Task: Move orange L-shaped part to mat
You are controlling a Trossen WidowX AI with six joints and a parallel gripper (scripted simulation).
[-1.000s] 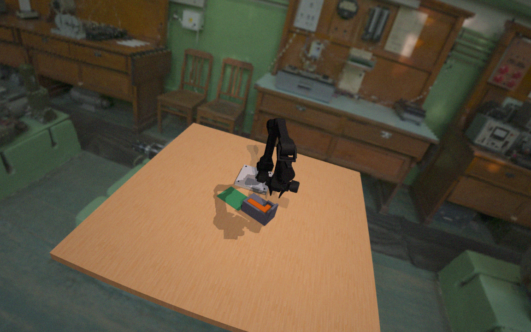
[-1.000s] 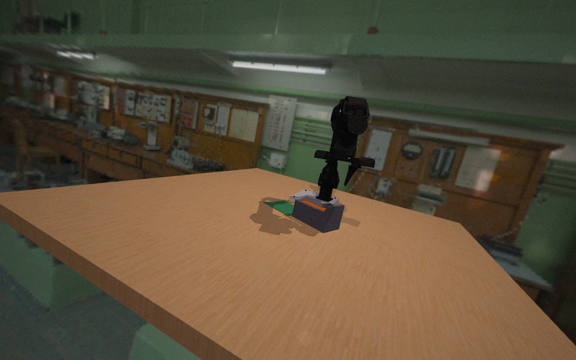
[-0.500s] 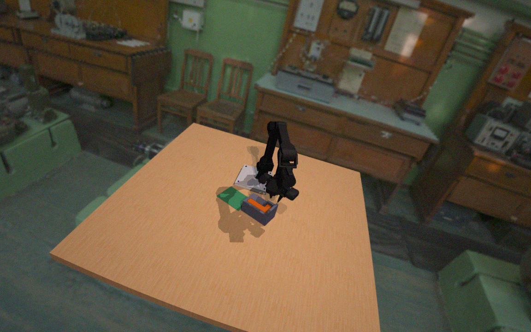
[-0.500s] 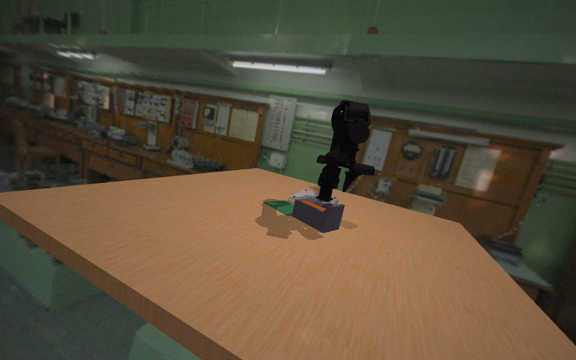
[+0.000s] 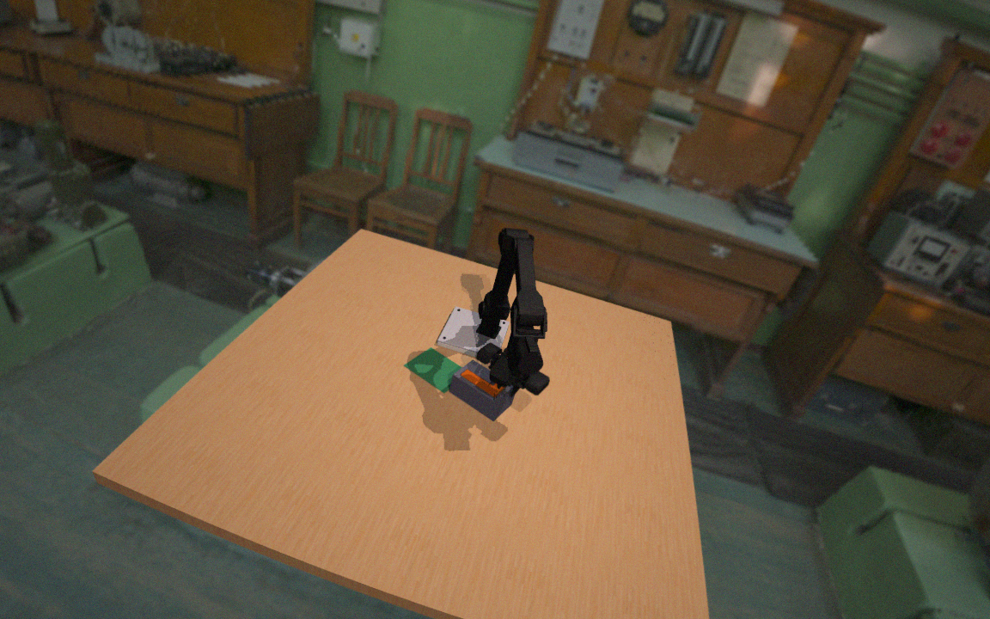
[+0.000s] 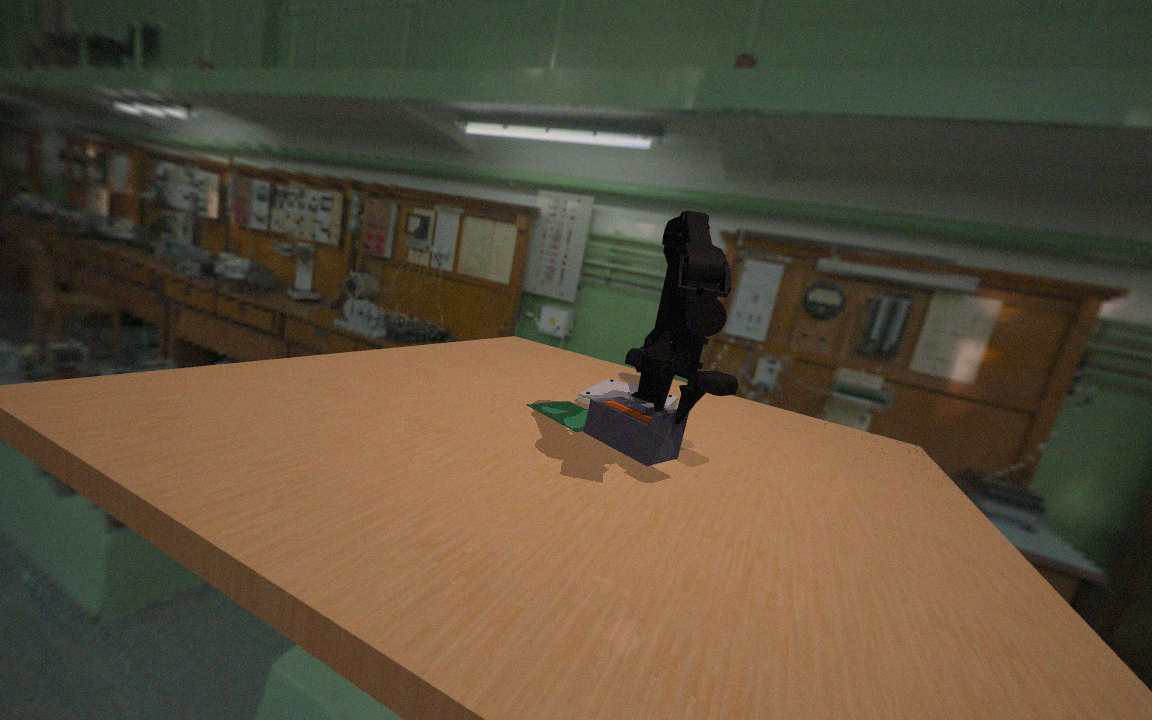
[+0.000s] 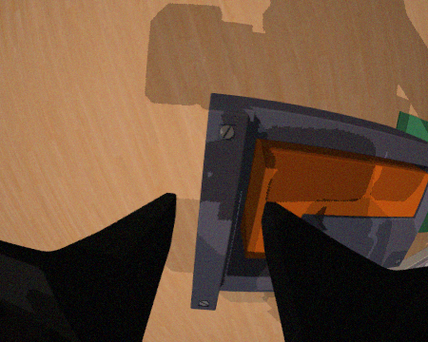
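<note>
Right now my gripper tip is 5 cm to the left of the orange L-shaped part, 3 cm above it and 2 cm past it. From my gripper tip the other things lie so: green mat: 21 cm to the right, 9 cm below, 6 cm behind.
</note>
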